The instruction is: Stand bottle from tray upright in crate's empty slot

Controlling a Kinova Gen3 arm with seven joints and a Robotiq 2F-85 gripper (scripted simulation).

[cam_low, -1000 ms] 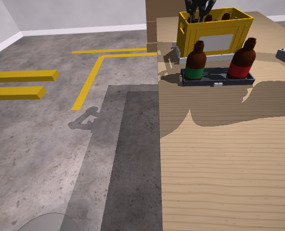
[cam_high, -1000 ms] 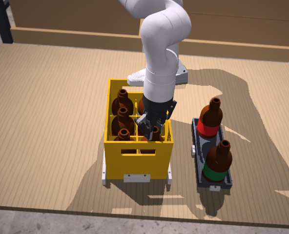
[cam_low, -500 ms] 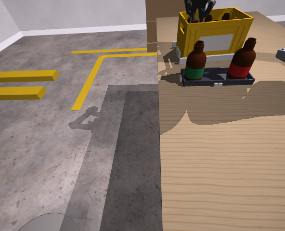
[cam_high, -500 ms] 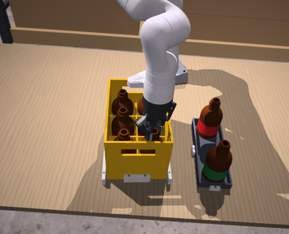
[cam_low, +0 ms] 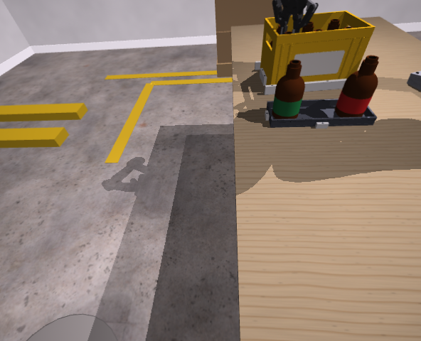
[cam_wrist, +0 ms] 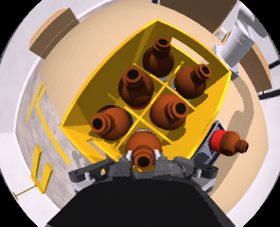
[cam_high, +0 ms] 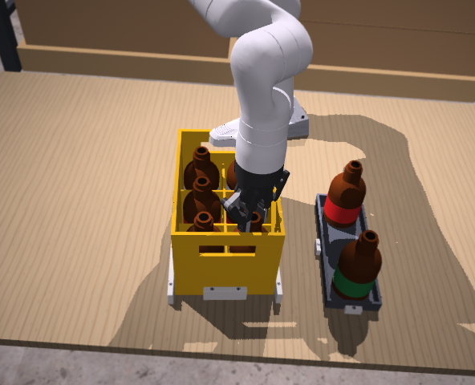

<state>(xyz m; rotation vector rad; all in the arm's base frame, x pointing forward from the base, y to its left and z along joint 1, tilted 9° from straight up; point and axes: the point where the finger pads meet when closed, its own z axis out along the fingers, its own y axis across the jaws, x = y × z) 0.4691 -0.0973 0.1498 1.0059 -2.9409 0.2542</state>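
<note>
The yellow crate is 9 cm behind my hand, 8 cm below it and 4 cm to the right of it. From my hand the other things lie so: red-labelled bottle: 22 cm to the left, 13 cm behind, 8 cm below; green-banded bottle: 20 cm to the left, 8 cm below, 4 cm ahead; tray: 21 cm to the left, 15 cm below, 5 cm behind.
</note>
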